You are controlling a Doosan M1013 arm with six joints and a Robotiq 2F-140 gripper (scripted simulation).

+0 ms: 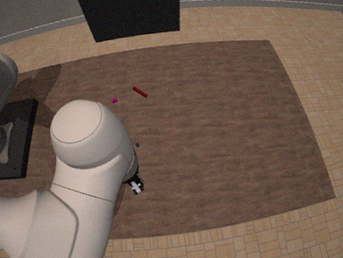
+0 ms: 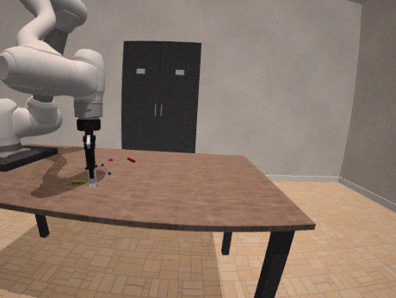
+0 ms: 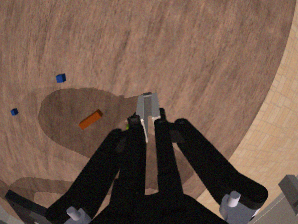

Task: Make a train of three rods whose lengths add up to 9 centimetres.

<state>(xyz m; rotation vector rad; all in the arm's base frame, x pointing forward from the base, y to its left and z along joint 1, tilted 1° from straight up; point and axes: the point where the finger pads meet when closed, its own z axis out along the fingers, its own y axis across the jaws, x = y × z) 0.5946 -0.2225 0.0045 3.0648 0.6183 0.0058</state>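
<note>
My gripper is now 30 mm above the grey rod. From my hand the other things lie so: orange rod (80 mm to the left, 40 mm behind, 30 mm below); then magenta rod (330 mm to the left, 60 mm behind, 30 mm below); then lime rod (60 mm behind, 30 mm below, 10 mm to the left).
</note>
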